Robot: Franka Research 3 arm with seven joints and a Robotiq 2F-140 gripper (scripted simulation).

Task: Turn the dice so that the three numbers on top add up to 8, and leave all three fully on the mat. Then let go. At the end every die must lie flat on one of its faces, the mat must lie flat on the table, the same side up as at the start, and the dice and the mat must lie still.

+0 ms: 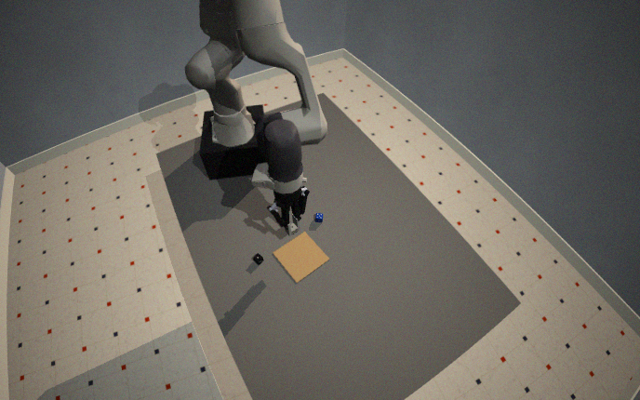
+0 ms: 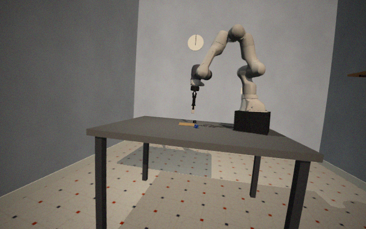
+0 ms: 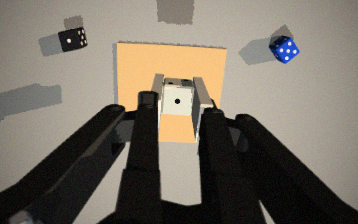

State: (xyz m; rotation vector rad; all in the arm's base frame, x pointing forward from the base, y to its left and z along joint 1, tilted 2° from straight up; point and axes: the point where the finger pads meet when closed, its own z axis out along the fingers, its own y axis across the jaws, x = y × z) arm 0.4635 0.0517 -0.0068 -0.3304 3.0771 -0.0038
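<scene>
Now: hand 50 mm short of the tan mat, 10 mm to the right of it and 140 mm above it. Round my hand: blue die 60 mm behind, 130 mm to the left, 130 mm below; then black die 130 mm to the right, 130 mm below; then white die 20 mm below.
</scene>
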